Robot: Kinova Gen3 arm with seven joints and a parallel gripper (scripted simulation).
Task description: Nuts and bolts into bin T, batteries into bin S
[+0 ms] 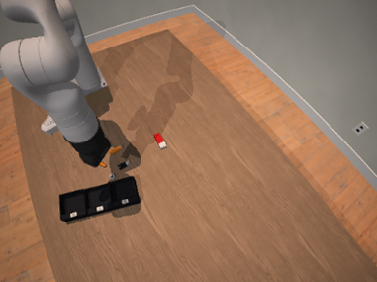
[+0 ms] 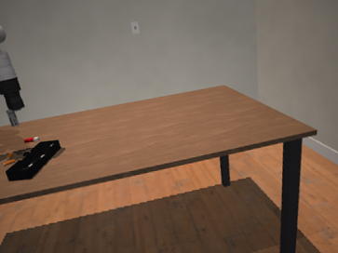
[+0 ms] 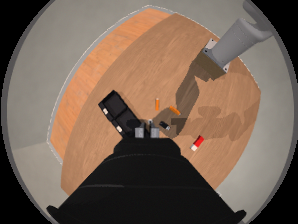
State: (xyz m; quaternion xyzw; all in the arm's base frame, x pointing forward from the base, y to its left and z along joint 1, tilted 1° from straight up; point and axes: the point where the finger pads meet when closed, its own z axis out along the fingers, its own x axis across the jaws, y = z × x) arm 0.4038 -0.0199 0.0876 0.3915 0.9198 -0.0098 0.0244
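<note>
The black bin row lies 70 mm ahead of my hand, 60 mm to the right of it and 150 mm below it. From my hand the other things lie so: grey nut: 160 mm below; red block: 60 mm behind, 210 mm to the left, 160 mm below; black piece: 30 mm behind, 50 mm to the left, 160 mm below.
</note>
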